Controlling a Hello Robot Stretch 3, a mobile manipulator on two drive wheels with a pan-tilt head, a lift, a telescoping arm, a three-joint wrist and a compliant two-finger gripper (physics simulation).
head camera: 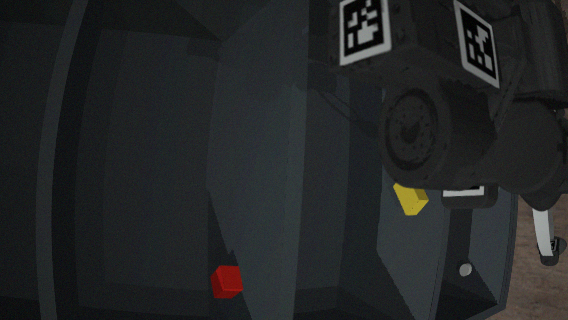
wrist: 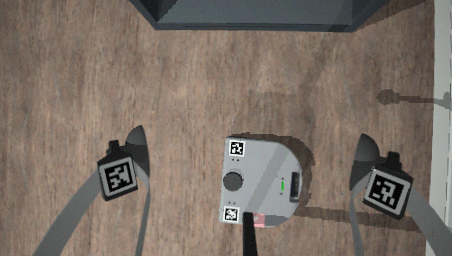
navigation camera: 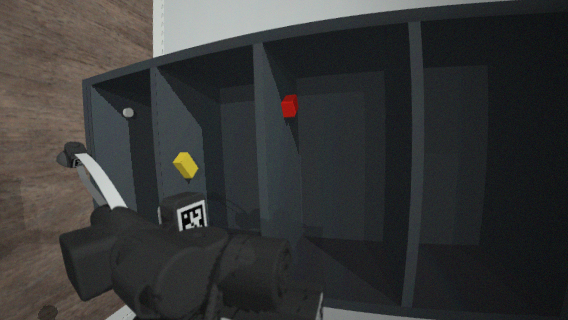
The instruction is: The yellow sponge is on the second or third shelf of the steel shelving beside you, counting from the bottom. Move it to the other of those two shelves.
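Frame: origin at the robot's base, x ahead, y left, z up, level; millimetres.
Where they show: gripper, fingertip midpoint: point(navigation camera: 79, 209).
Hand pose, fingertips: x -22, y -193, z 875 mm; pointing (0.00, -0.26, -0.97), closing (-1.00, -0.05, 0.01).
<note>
After its pixels a point has its place.
The yellow sponge point(head camera: 411, 200) @(x 15, y -753, z 579 mm) point(navigation camera: 185, 165) @(x -1, y -752, z 578 mm) lies on the second shelf from the bottom of the dark steel shelving point(head camera: 296, 200) @(x 20, y -661, z 969 mm) point(navigation camera: 415, 150) @(x 48, y -660, z 1425 mm) point(wrist: 255, 26). The third shelf is the one that bears a red block. My gripper point(wrist: 247, 149) @(x -22, y -193, z 875 mm) is open, its fingers spread wide, with floor and the robot's base showing between and beyond them. It points down in front of the shelving, outside the compartments and apart from the sponge. In the head and navigation views one fingertip shows; the other is hidden by the wrist. The sponge does not show in the wrist view.
The red block point(head camera: 227, 282) @(x 222, y -834, z 1025 mm) point(navigation camera: 289, 106) @(x 223, y -833, z 1023 mm) is on the third shelf. A small white object point(head camera: 465, 269) @(x 282, y -833, z 101 mm) point(navigation camera: 128, 112) @(x 284, y -833, z 100 mm) is on the bottom shelf. The robot's grey base point(wrist: 262, 175) stands on the wooden floor point(navigation camera: 40, 100) @(x 302, y -468, z 0 mm) point(wrist: 65, 75). The wrist covers part of the shelving in both upper views.
</note>
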